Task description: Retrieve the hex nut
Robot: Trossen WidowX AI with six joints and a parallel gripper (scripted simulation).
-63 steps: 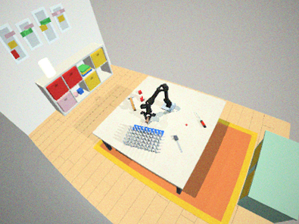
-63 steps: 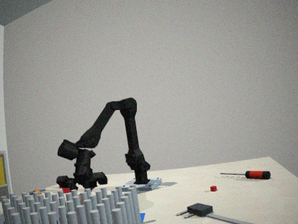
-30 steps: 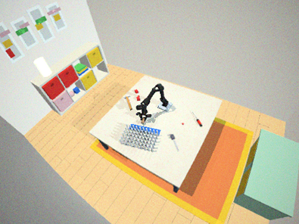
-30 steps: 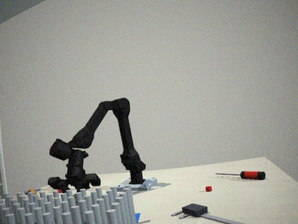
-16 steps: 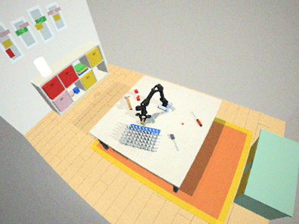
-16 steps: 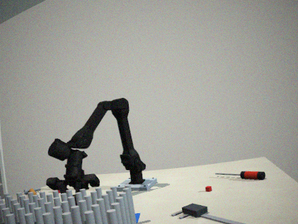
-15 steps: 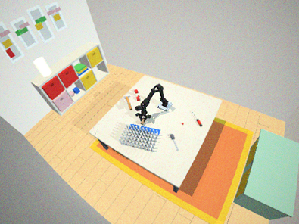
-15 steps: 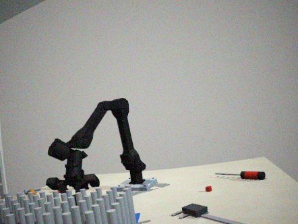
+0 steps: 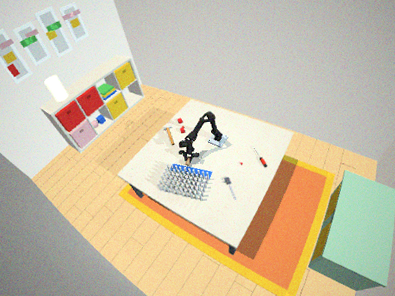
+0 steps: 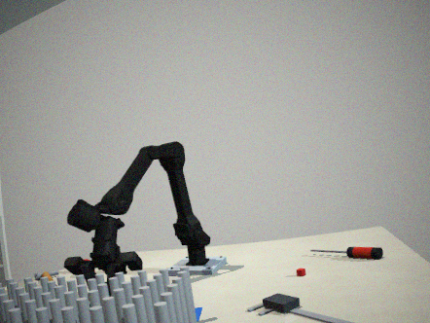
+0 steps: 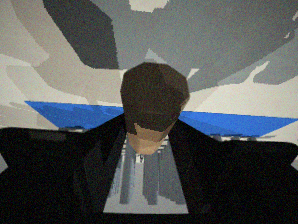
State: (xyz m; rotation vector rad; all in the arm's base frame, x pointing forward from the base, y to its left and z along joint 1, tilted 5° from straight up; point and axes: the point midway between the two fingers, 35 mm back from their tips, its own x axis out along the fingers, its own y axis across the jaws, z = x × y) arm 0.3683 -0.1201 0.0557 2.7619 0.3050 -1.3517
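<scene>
The blue taped strip lies 6 cm ahead of my gripper tip, 5 cm to the left of it and 3 cm below it. Round my gripper tip: wooden-handled hook tool (10 cm ahead, 2 cm to the left); hex nut (23 cm ahead, 6 cm to the left, 3 cm below).
</scene>
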